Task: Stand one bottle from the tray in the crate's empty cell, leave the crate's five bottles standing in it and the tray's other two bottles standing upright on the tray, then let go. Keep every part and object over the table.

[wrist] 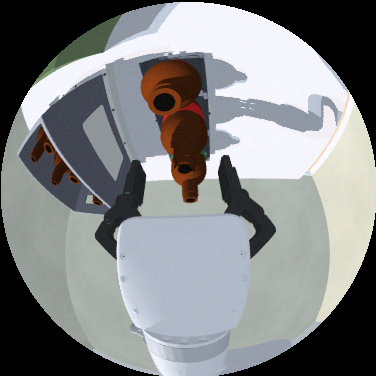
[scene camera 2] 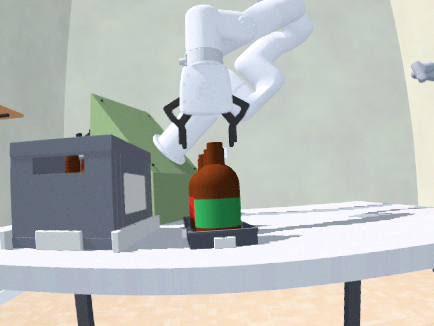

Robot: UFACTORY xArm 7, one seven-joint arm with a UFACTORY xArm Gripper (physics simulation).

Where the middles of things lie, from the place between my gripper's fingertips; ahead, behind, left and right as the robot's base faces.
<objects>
Now: the low strip [scene camera 2: 122, 238] 50 mm ahead of my hand, 120 mm to the right of it and 150 mm below it.
</objects>
